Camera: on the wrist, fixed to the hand. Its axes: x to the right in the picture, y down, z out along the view.
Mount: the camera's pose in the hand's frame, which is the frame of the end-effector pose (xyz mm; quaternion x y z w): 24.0 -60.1 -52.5 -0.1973 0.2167 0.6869 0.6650
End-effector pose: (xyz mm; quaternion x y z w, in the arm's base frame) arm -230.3 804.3 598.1 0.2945 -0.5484 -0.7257 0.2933
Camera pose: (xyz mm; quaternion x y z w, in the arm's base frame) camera -212.9 767.2 525.5 -0.0815 -0.3602 -0.3255 0.8704
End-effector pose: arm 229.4 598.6 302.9 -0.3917 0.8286 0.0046 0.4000
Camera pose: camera 225.1 524.6 341.0 0.2288 0.9059 0.3564 0.0060
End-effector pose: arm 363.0 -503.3 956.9 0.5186 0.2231 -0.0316 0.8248
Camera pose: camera 349.9 -481.0 877.7 0.3422 -0.0229 0.7020 0.6242
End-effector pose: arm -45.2 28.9 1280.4 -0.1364 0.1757 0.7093 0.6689
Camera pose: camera 10.9 30.5 1218.8 0.2557 -0.2155 -0.9363 0.1074
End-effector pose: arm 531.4 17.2 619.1 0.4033 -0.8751 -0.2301 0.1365
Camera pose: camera 577.0 -50.8 634.5 -0.3100 -0.7840 -0.1445 0.5180
